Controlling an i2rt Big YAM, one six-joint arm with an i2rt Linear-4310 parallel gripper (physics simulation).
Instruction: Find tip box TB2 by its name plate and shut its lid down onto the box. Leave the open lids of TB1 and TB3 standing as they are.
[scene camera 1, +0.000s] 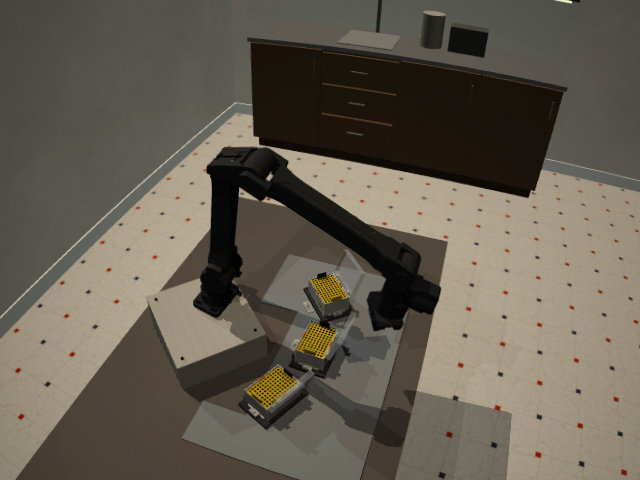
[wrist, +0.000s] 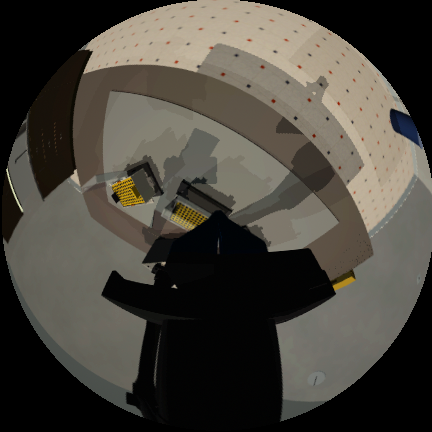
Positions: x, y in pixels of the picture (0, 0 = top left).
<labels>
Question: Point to my gripper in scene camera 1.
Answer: At 376, 330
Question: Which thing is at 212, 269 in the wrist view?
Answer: My gripper.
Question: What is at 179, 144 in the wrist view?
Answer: A grey mat.
</labels>
